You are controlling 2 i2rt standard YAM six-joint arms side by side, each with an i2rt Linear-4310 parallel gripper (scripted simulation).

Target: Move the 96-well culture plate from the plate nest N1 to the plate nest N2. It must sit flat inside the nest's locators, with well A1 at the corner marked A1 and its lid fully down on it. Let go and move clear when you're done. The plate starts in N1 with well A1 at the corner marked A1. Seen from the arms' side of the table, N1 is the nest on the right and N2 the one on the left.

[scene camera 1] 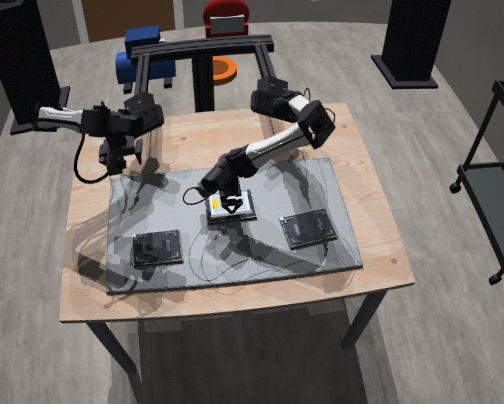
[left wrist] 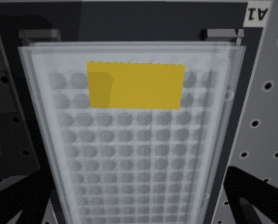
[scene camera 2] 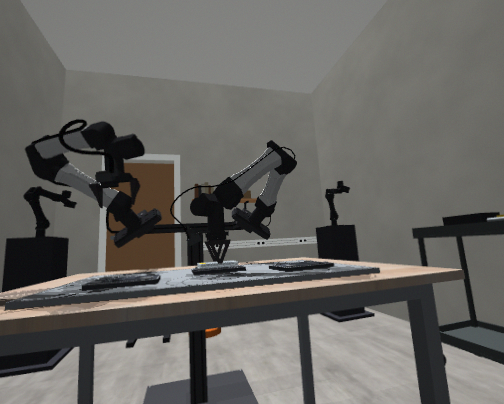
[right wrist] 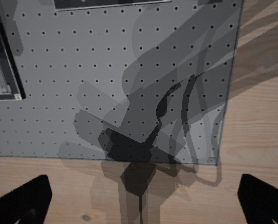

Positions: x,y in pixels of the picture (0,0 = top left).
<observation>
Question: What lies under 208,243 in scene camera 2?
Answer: My left gripper.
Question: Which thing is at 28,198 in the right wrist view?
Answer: My right gripper.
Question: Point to a plate nest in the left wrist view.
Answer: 72,27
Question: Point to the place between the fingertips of my left gripper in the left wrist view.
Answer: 138,176
</observation>
